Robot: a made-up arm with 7 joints.
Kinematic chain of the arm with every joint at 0, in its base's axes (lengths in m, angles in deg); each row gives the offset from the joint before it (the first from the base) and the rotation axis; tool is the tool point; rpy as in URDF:
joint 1: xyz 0 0 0.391 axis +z
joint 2: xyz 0 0 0 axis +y
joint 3: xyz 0 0 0.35 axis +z
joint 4: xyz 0.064 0 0 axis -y
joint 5: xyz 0.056 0 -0.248 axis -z
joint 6: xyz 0 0 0 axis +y
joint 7: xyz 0.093 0 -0.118 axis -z
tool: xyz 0 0 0 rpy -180 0 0
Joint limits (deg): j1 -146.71..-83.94 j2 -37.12..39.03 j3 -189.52..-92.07 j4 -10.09..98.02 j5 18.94..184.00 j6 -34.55..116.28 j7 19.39..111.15
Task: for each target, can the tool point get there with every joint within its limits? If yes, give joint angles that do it. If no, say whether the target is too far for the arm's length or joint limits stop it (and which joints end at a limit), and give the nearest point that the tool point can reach.
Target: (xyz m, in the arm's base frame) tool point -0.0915 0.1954 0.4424
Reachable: yes | joints -94.32 13.43 -136.99 23.92 136.15 6.13 99.31
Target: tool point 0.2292 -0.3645 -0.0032
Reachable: no: joint limits stop it (at a limit: joint 1, joint 2, joint 3) | nearest point 0.1823 -0.0319 0.2915 | short by 0.447 m
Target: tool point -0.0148 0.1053 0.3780
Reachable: yes | joints -124.52 -19.35 -101.06 12.29 149.41 -17.24 52.84
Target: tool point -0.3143 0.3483 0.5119
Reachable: yes | joints -90.10 -14.85 -131.54 61.02 92.22 30.75 37.82
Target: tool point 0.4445 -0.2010 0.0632
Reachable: no: joint limits stop it (at a limit: joint 1, joint 2, joint 3) | nearest point 0.3133 0.0226 0.2829 | short by 0.340 m
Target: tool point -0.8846 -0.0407 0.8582
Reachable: no: too far | nearest point -0.5492 -0.0253 0.7756 | short by 0.346 m
